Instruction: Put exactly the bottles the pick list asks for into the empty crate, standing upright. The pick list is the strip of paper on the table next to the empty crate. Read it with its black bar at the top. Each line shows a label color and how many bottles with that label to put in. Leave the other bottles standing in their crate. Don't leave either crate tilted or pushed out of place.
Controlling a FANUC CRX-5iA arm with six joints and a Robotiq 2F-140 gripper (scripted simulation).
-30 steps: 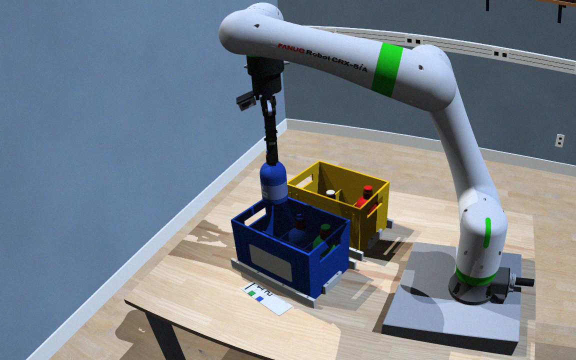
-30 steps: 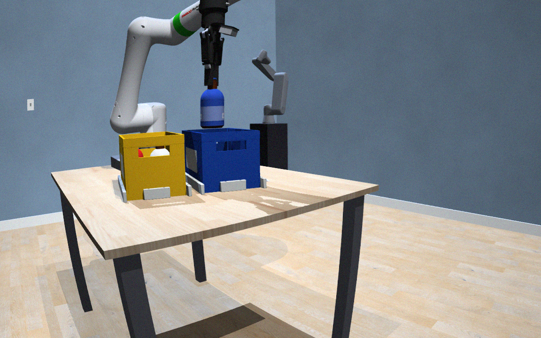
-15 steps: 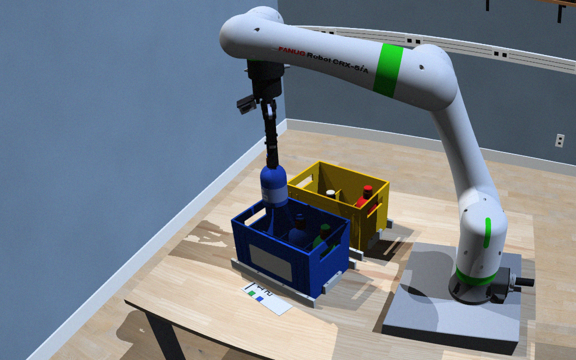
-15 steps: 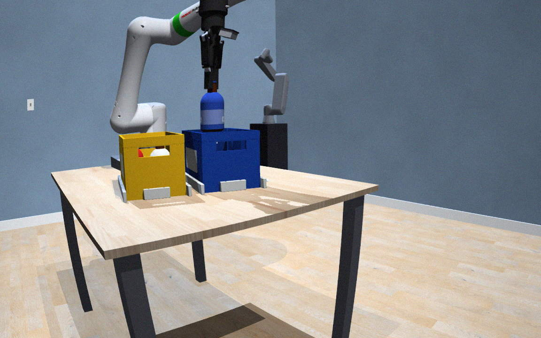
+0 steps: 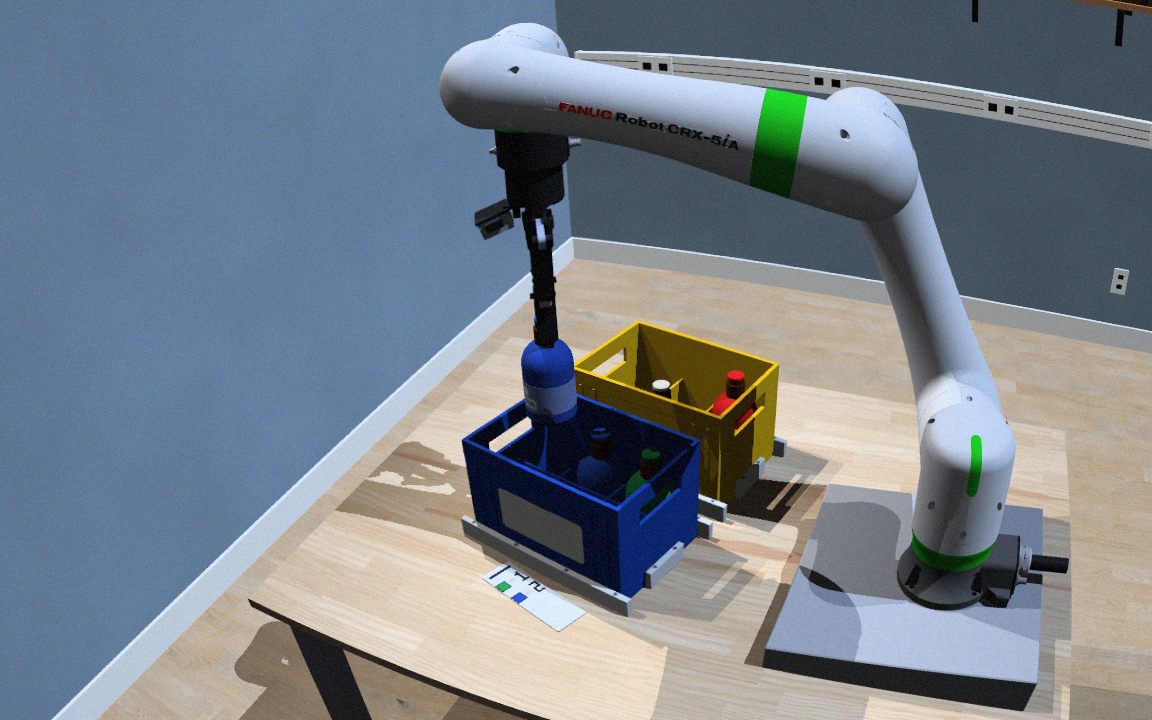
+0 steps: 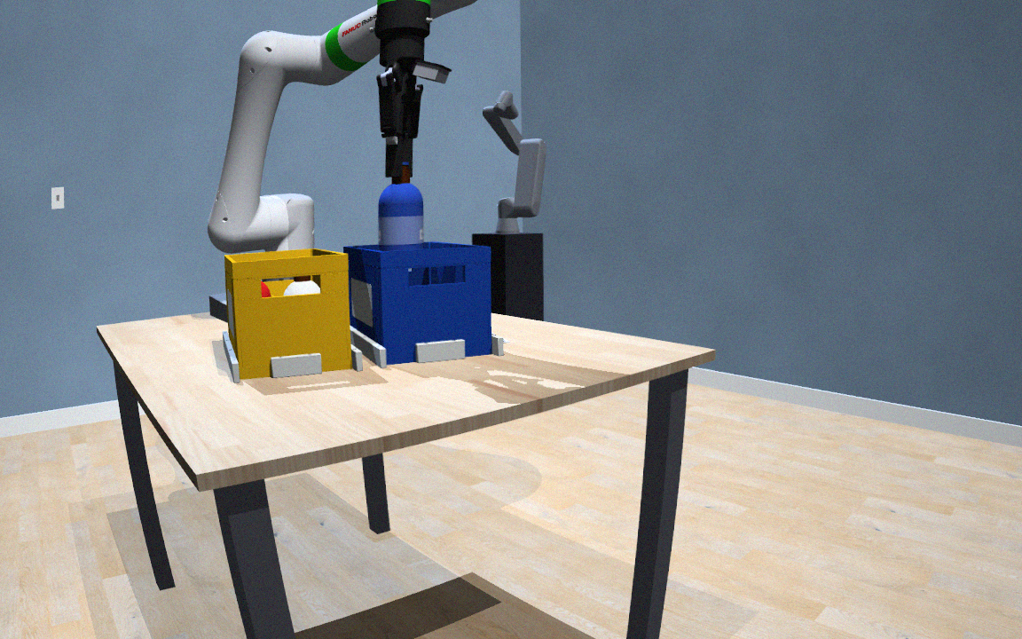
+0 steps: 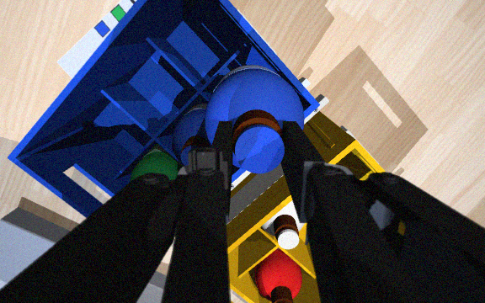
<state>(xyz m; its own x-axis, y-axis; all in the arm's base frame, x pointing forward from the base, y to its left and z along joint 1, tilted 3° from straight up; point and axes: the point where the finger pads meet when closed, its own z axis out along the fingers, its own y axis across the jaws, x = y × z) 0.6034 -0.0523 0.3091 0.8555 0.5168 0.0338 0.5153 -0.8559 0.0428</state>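
Right now the blue crate is 7 cm behind my hand, 7 cm to the left of it and 24 cm below it. Round my hand: green-label bottle (17 cm behind, 5 cm to the left, 24 cm below); yellow crate (13 cm behind, 17 cm to the right, 24 cm below); white-label bottle (12 cm behind, 13 cm to the right, 24 cm below).
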